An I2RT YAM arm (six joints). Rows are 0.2 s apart.
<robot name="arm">
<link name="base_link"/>
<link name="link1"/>
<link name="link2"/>
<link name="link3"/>
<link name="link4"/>
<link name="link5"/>
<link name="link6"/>
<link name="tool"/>
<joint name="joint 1" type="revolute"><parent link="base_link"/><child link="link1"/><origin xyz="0 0 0.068" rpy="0 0 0"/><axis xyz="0 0 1"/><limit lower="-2.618" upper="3.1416"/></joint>
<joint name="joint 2" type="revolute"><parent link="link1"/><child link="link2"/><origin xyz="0.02 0.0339 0.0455" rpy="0 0 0"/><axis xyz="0 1 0"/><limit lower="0" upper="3.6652"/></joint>
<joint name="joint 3" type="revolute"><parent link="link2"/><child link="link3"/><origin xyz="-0.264 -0.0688 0" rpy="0 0 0"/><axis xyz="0 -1 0"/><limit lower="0" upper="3.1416"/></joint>
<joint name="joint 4" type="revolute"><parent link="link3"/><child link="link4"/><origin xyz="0.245 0.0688 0.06" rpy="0 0 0"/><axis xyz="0 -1 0"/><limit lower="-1.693" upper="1.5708"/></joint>
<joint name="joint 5" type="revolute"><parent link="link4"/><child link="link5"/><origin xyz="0.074 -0.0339 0.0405" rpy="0 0 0"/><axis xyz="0 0 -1"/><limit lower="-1.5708" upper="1.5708"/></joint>
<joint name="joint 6" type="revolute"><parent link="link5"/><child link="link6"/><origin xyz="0.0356 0 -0.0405" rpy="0 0 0"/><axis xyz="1 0 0"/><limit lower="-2.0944" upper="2.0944"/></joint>
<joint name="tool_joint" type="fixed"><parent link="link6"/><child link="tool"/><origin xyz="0 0 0" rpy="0 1.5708 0"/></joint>
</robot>
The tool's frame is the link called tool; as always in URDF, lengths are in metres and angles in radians.
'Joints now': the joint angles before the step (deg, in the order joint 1, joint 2, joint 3, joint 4, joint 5, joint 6). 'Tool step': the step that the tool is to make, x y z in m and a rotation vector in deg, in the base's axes. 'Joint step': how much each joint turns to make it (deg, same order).
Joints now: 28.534 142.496 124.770 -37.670 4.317 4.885
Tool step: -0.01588 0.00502 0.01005 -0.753 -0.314 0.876
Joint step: 1.355 -3.783 -4.548 0.678 0.939 -0.065
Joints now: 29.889 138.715 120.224 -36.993 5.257 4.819
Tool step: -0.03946 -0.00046 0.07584 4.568 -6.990 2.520
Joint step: 2.186 -13.857 -8.524 3.016 -0.459 -0.065
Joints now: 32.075 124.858 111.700 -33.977 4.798 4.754
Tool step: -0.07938 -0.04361 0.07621 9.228 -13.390 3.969
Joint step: 0.459 -25.922 -24.129 14.557 -3.126 -1.705
